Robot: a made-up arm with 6 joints. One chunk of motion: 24 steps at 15 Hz.
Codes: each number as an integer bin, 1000 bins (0 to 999) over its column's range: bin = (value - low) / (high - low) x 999, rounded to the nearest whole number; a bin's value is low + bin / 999 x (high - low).
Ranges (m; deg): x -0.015..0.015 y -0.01..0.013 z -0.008..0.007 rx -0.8..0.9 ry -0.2..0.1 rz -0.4..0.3
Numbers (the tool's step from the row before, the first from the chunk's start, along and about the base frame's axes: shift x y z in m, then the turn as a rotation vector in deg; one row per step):
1: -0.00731 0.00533 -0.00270 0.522 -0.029 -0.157
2: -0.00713 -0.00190 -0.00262 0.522 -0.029 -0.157
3: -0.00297 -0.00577 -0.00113 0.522 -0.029 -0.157
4: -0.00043 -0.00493 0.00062 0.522 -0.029 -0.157
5: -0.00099 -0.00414 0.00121 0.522 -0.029 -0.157
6: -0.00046 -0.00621 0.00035 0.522 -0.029 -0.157
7: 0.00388 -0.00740 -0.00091 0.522 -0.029 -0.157
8: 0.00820 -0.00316 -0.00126 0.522 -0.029 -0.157
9: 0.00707 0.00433 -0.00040 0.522 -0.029 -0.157
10: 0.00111 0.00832 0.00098 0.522 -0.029 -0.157
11: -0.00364 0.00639 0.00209 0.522 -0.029 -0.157
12: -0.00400 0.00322 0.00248 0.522 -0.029 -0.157
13: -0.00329 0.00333 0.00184 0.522 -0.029 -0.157
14: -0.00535 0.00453 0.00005 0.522 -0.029 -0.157
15: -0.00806 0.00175 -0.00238 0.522 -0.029 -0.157
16: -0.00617 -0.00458 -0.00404 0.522 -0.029 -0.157
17: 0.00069 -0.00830 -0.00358 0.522 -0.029 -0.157
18: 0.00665 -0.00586 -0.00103 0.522 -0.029 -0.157
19: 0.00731 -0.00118 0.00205 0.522 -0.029 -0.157
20: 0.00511 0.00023 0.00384 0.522 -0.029 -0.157
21: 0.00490 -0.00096 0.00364 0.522 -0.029 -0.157
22: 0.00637 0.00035 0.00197 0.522 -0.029 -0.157
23: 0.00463 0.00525 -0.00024 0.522 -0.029 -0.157
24: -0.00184 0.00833 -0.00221 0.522 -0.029 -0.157
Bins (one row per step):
1: 256 666 353 777 569 347
2: 262 352 358 777 569 347
3: 401 184 458 777 569 347
4: 485 220 574 777 569 347
5: 467 255 613 777 569 347
6: 484 165 556 777 569 347
7: 629 113 472 777 569 347
8: 773 297 449 777 569 347
9: 735 622 506 777 569 347
10: 536 796 598 777 569 347
11: 378 712 672 777 569 347
12: 366 574 698 777 569 347
13: 390 579 655 777 569 347
14: 321 631 536 777 569 347
15: 231 510 374 777 569 347
16: 294 235 264 777 569 347
17: 522 74 294 777 569 347
18: 721 180 464 777 569 347
19: 743 383 669 777 569 347
20: 670 444 789 777 569 347
21: 663 393 775 777 569 347
22: 712 450 664 777 569 347
23: 654 662 517 777 569 347
24: 438 796 386 777 569 347

